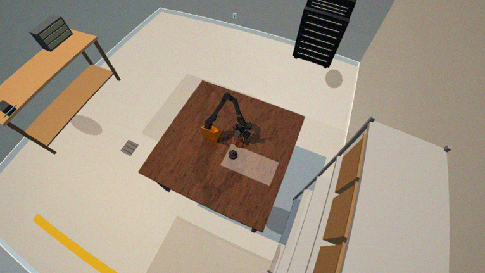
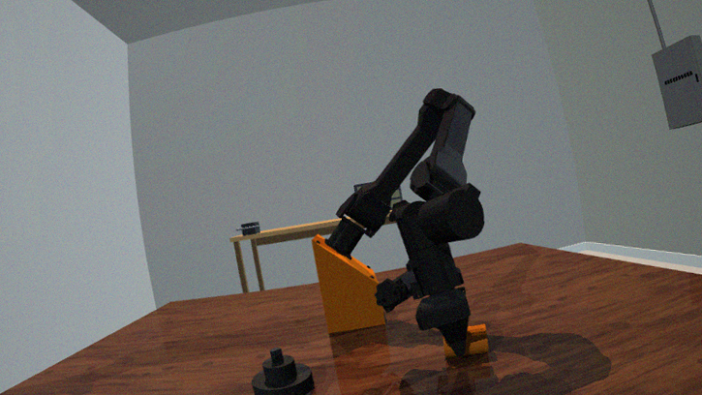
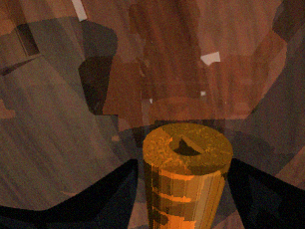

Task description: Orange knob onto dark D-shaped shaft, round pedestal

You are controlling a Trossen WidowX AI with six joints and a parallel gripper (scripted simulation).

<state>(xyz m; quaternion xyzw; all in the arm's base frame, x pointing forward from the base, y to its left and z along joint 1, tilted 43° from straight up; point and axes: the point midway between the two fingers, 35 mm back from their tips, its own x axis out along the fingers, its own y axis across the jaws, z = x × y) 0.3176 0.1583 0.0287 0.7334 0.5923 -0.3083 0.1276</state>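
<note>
The orange knob lies 10 mm to the left of my gripper tip and 10 mm above it. Also, from my gripper tip: dark pedestal (250 mm to the right, 20 mm above).
</note>
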